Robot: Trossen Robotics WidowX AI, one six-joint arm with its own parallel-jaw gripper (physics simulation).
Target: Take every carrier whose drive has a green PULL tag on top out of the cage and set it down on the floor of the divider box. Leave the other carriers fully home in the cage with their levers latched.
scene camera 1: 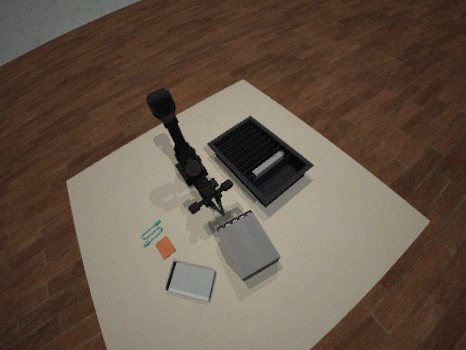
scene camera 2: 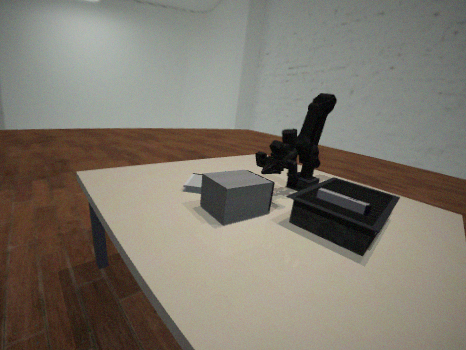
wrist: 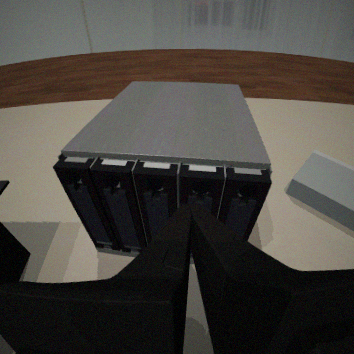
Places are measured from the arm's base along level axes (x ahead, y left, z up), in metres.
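Where they show: gripper, between the fingertips: [scene camera 1: 224, 215] [scene camera 2: 261, 172] [wrist: 188, 211]; arm's base, origin of its link: [scene camera 2: 306, 176].
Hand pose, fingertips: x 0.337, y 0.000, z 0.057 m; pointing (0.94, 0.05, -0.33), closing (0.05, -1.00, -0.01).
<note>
Each offset is from my fingertips to the top centre of the thing. "spot": to the spot under its first point.
The grey cage {dx +0.128, dy +0.011, dz +0.001 m} [scene camera 1: 249, 246] [scene camera 2: 237, 192] [wrist: 162, 120] stands on the table. In the wrist view its front holds several black carriers side by side, among them the leftmost carrier {dx +0.121, dy +0.070, dz -0.002 m} [wrist: 85, 205], the middle carrier [wrist: 157, 200] and the rightmost carrier {dx +0.109, dy -0.045, dz -0.002 m} [wrist: 243, 200], with white strips along their top edges. No green tag can be made out. My gripper [scene camera 1: 223, 214] [wrist: 188, 211] is shut and empty, its tips in front of the second carrier from the right, partly hiding it. The black divider box {dx -0.170, dy +0.276, dz -0.025 m} [scene camera 1: 230, 172] [scene camera 2: 325, 232] holds one light grey bar-like piece {spot: dx -0.083, dy +0.272, dz -0.008 m} [scene camera 1: 268, 164] [scene camera 2: 343, 201].
A flat light grey tray-like object {dx +0.107, dy -0.239, dz -0.091 m} [scene camera 1: 192, 281] [scene camera 2: 192, 183] [wrist: 327, 182] lies beside the cage. An orange square {spot: dx -0.069, dy -0.275, dz -0.113 m} [scene camera 1: 165, 247] and a teal cable {dx -0.161, dy -0.304, dz -0.108 m} [scene camera 1: 152, 233] lie near it on the table. The divider box's raised rim stands on the cage's other side.
</note>
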